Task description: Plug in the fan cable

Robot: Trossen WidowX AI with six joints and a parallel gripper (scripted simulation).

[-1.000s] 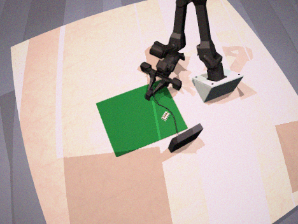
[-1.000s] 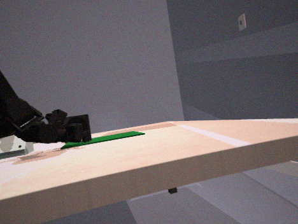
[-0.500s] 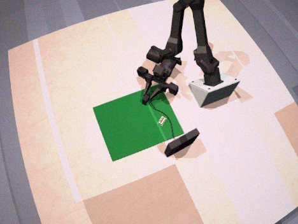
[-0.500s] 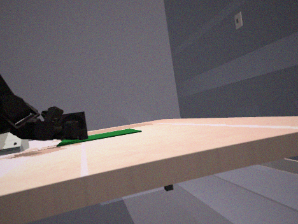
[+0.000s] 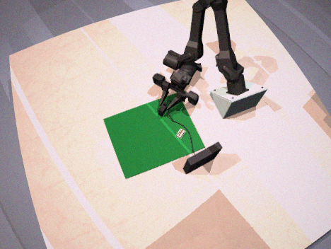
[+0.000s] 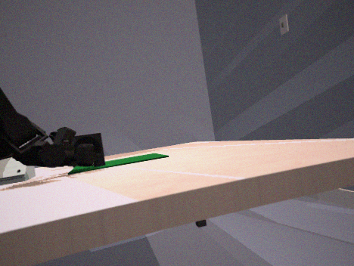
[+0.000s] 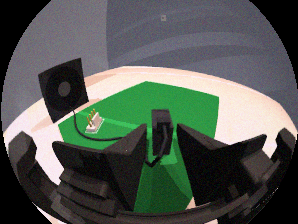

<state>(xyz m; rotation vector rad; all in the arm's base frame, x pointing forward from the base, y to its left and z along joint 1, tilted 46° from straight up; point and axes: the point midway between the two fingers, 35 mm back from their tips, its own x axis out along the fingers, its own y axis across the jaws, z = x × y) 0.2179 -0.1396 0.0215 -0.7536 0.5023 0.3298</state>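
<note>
Right now my gripper tip is 10 mm above the dark plug. Also, from my gripper tip: green board: 80 mm ahead, 60 mm to the left, 50 mm below; then black fan: 10 mm behind, 230 mm to the left, 20 mm above.
</note>
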